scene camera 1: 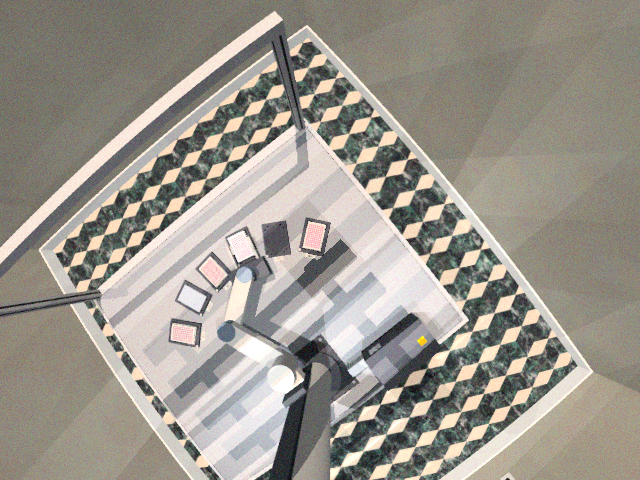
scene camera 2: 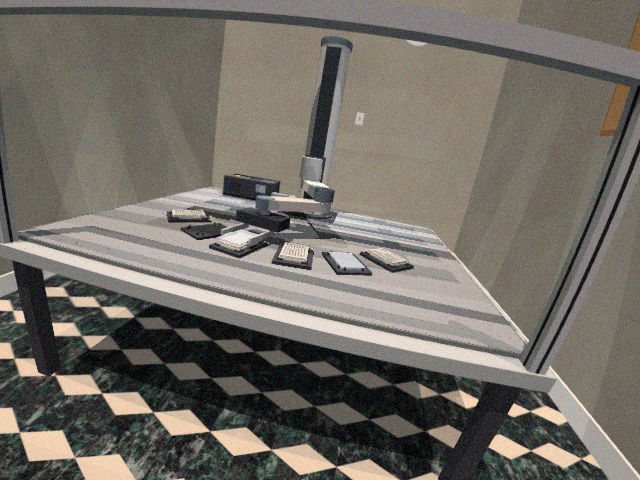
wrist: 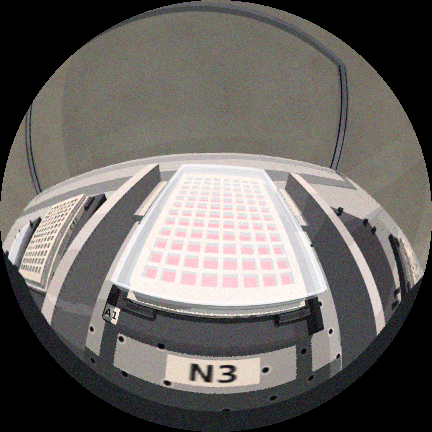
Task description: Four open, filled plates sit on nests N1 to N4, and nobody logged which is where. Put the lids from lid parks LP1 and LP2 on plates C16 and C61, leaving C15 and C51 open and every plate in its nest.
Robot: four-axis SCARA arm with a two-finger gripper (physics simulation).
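Seen in the pictures: gripper, fingertip midpoint: [scene camera 1: 238, 241] [scene camera 2: 235, 236] [wrist: 223, 175]; arm's base, origin of the base link: [scene camera 1: 315, 375] [scene camera 2: 309, 214].
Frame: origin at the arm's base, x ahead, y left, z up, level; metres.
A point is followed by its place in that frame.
My gripper [scene camera 1: 241, 246] {x 0.737, y -0.114, z 0.053 m} [scene camera 2: 241, 238] {x 0.737, y -0.114, z 0.053 m} [wrist: 223, 175] {x 0.737, y -0.114, z 0.053 m} is shut on a clear lid [scene camera 2: 247, 235] {x 0.691, y -0.091, z 0.050 m} [wrist: 221, 172] {x 0.753, y -0.115, z 0.050 m}, one finger along each long side. The lid is level and lined up over the pink-welled plate [wrist: 220, 250] {x 0.673, y -0.098, z 0.050 m} in the nest marked N3 [wrist: 140, 355]. The plate's front edge shows just beneath the lid's front edge; whether they touch is hard to tell. Three other plates [scene camera 1: 314, 235] {x 0.535, y -0.417, z 0.038 m} [scene camera 1: 212, 270] {x 0.712, y 0.079, z 0.035 m} [scene camera 1: 185, 332] {x 0.557, y 0.379, z 0.037 m} sit uncovered in dark nests. A second lid [scene camera 1: 192, 297] {x 0.672, y 0.245, z 0.031 m} [scene camera 2: 346, 261] {x 0.688, y 0.252, z 0.031 m} lies on its park. The other lid park [scene camera 1: 276, 239] {x 0.636, y -0.262, z 0.022 m} [scene camera 2: 201, 230] {x 0.665, y -0.278, z 0.023 m} is bare. No plate code is readable.
In the wrist view, a neighbouring plate [wrist: 52, 240] {x 0.691, y 0.041, z 0.039 m} stands left of the fingers and the bare park [wrist: 367, 240] {x 0.657, y -0.284, z 0.023 m} right. A black box [scene camera 1: 398, 351] {x -0.092, y -0.392, z 0.128 m} [scene camera 2: 251, 186] {x -0.035, y -0.372, z 0.092 m} stands near the arm's column [scene camera 2: 330, 98] {x 0.077, y 0.023, z 0.612 m}. A frame bar [scene camera 1: 144, 124] {x 1.012, y -0.245, z 0.620 m} spans the table's far side.
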